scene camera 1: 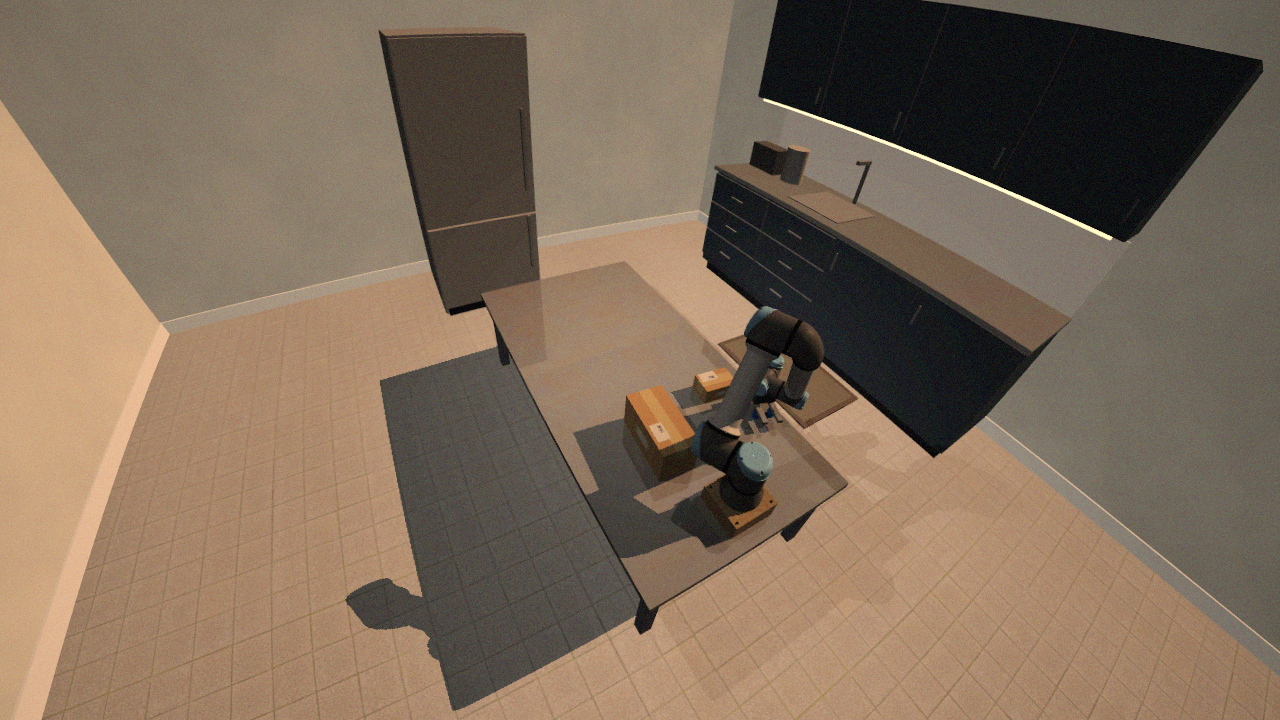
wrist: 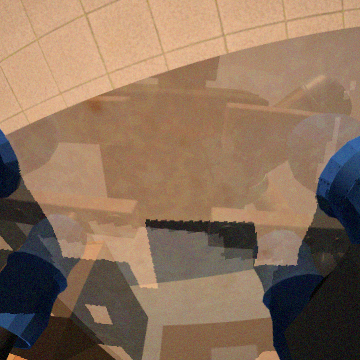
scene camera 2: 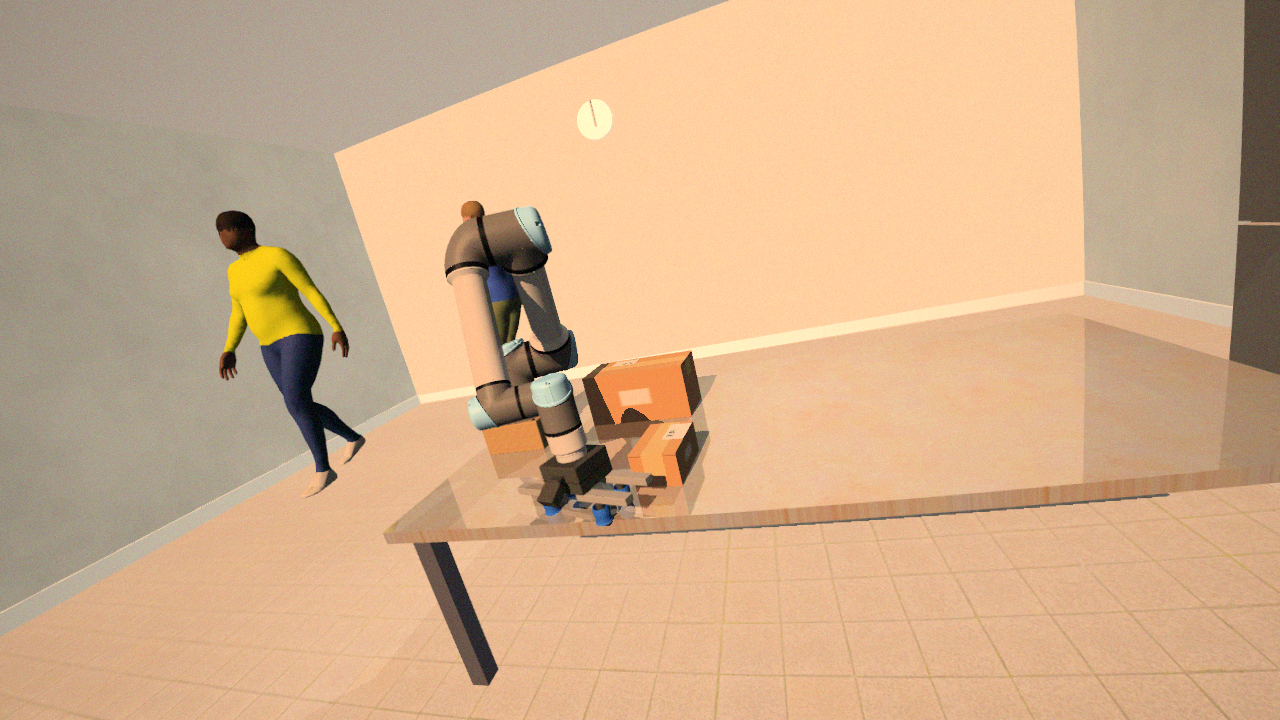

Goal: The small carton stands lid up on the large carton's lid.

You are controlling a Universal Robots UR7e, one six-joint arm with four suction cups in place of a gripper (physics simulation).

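Observation:
The large carton stands on the table, with tape and a label on its top. The small carton stands on the table beside it, apart from it, with a label on its upper face. My gripper has blue suction cups pointing down. It hangs low over the table near its edge, beside the small carton, and holds no carton. In the wrist view the table's surface with reflections shows between the cups. Part of a brown carton shows at the lower left there; I cannot tell which one.
The table carries the arm's wooden base. A person in yellow stands at the left in scene camera 2. Another person is mostly hidden behind the arm. A fridge and a kitchen counter stand beyond the table.

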